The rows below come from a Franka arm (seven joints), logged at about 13 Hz.
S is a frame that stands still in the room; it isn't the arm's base.
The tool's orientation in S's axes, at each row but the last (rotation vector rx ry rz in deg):
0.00, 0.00, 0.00
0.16, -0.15, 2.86
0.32, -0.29, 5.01
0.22, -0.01, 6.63
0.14, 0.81, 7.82
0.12, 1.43, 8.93
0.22, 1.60, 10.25
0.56, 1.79, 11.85
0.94, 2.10, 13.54
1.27, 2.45, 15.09
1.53, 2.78, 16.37
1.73, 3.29, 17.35
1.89, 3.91, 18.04
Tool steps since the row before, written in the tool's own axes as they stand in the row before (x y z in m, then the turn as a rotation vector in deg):
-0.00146, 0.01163, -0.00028, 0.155, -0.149, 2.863
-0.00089, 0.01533, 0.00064, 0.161, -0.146, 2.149
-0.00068, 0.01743, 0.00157, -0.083, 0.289, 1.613
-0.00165, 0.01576, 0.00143, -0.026, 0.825, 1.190
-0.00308, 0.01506, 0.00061, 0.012, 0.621, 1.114
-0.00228, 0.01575, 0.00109, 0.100, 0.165, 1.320
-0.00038, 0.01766, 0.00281, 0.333, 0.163, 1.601
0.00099, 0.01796, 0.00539, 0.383, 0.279, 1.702
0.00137, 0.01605, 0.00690, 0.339, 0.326, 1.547
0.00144, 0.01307, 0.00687, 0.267, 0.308, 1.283
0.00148, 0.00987, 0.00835, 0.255, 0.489, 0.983
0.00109, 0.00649, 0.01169, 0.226, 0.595, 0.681
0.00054, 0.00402, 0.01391, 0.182, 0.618, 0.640
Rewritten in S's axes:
-0.00146, 0.01163, -0.00028, 0.155, -0.149, 2.863
-0.00166, 0.01526, 0.00068, 0.163, -0.144, 2.149
-0.00221, 0.01729, 0.00166, -0.116, 0.271, 1.614
-0.00346, 0.01546, 0.00149, -0.121, 0.812, 1.193
-0.00509, 0.01450, 0.00070, -0.057, 0.615, 1.116
-0.00467, 0.01520, 0.00121, 0.106, 0.178, 1.318
-0.00344, 0.01731, 0.00293, 0.344, 0.218, 1.592
-0.00254, 0.01774, 0.00559, 0.372, 0.341, 1.693
-0.00216, 0.01584, 0.00718, 0.312, 0.378, 1.541
-0.00170, 0.01288, 0.00716, 0.235, 0.346, 1.279
-0.00092, 0.00972, 0.00860, 0.158, 0.522, 0.987
-0.00018, 0.00627, 0.01186, 0.080, 0.621, 0.691
0.00028, 0.00369, 0.01401, 0.028, 0.630, 0.654

